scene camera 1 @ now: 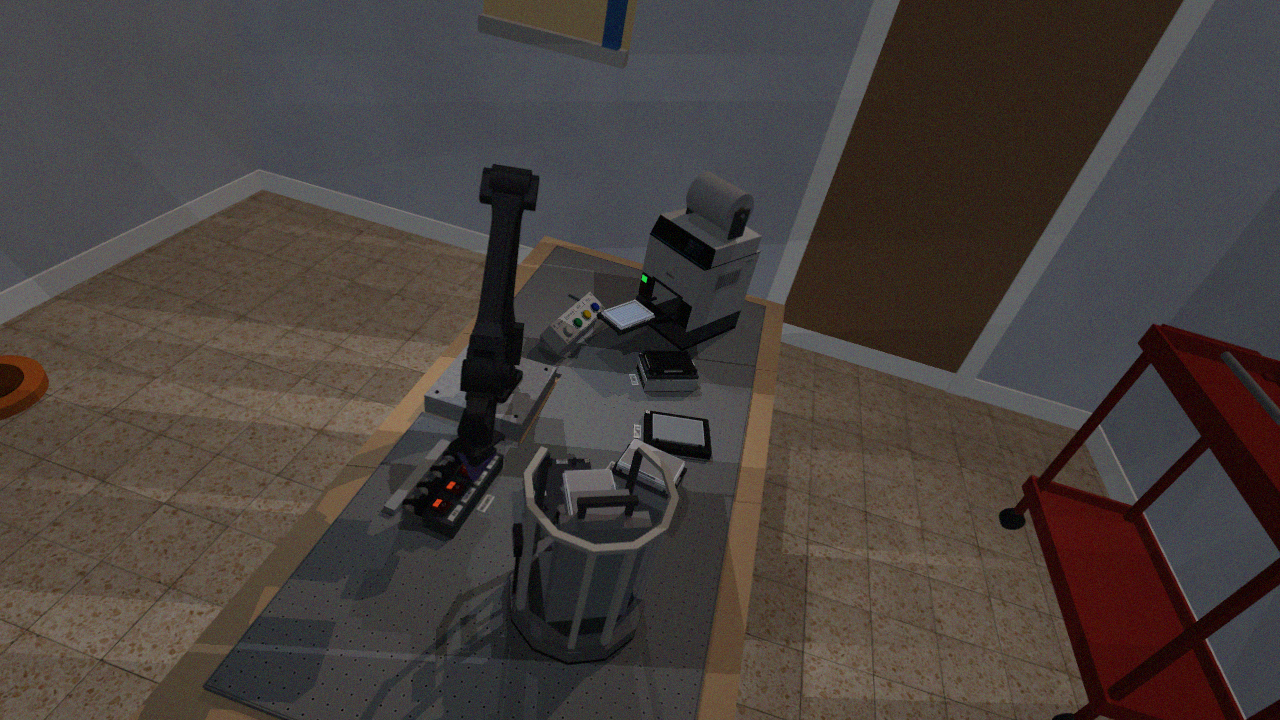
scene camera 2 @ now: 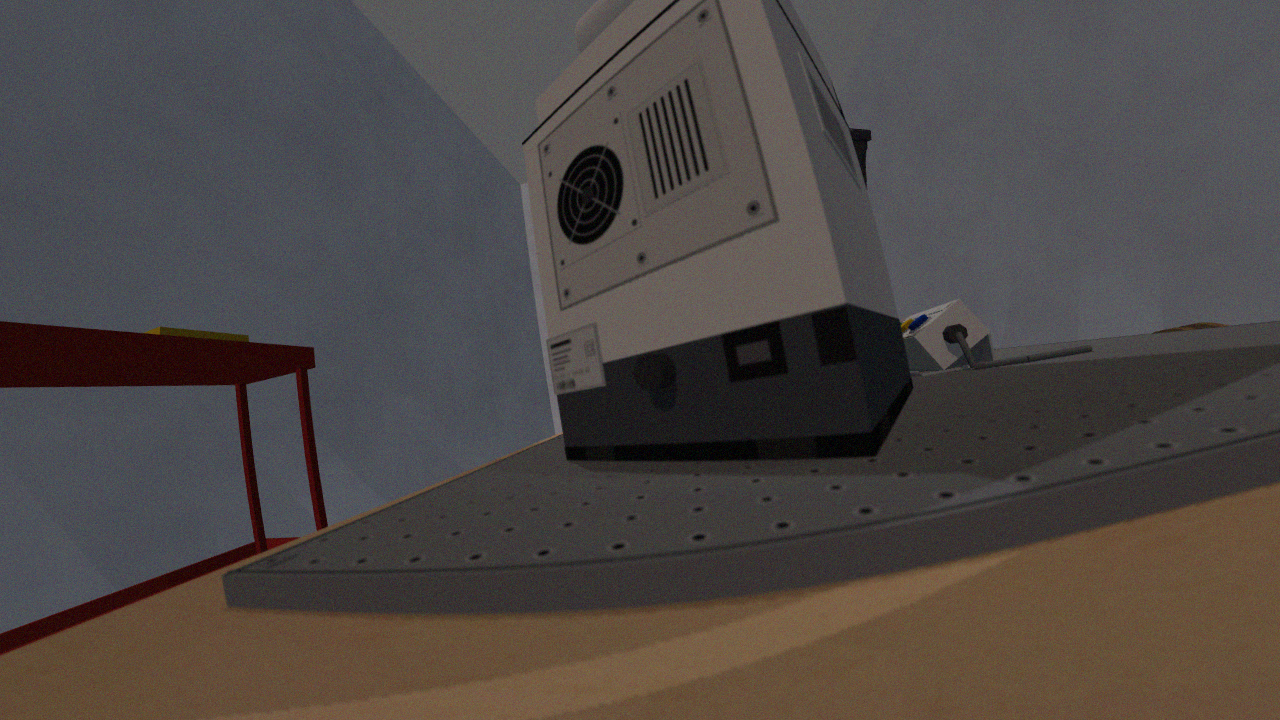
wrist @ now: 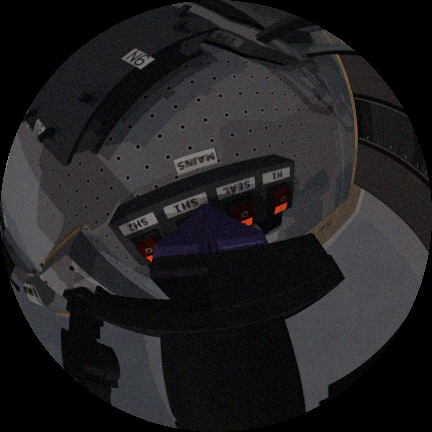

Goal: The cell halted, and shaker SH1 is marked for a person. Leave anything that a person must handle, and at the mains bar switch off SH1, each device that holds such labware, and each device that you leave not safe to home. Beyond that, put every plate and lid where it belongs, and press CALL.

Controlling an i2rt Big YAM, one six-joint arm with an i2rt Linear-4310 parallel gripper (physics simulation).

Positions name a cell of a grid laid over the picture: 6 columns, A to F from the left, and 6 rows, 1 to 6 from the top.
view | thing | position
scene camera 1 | my gripper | C4
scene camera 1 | round plate hotel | C5
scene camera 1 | button box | C3
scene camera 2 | white device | D3
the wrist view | my gripper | C3
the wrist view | round plate hotel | D1
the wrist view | button box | A5
